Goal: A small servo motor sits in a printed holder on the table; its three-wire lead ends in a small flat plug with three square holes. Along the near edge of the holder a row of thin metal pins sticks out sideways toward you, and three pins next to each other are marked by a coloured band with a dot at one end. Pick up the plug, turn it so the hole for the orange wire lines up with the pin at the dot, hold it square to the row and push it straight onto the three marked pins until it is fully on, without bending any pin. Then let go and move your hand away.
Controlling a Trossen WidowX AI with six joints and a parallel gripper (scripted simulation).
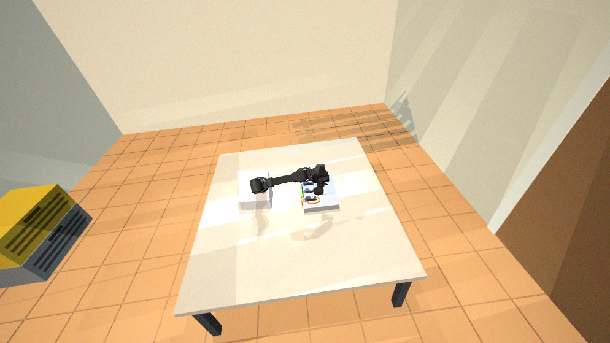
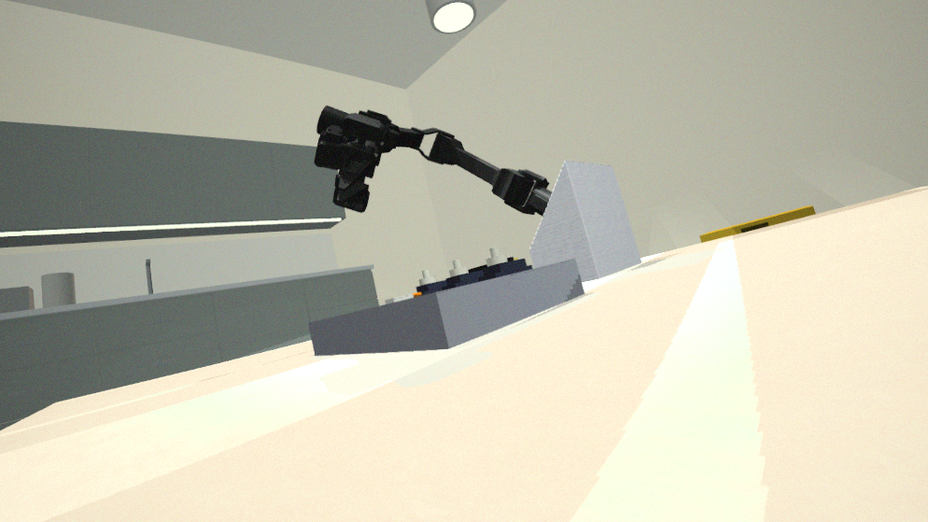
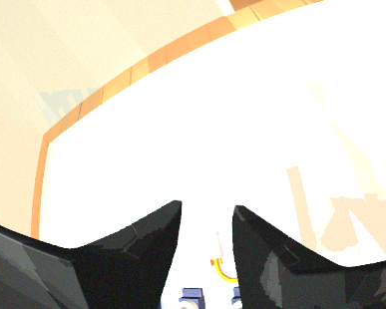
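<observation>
My gripper tip is 200 mm above the grey-white holder, 110 mm to the right of it and 10 mm past it. Also, from my gripper tip: blue band 160 mm behind, 150 mm to the left, 150 mm below.
</observation>
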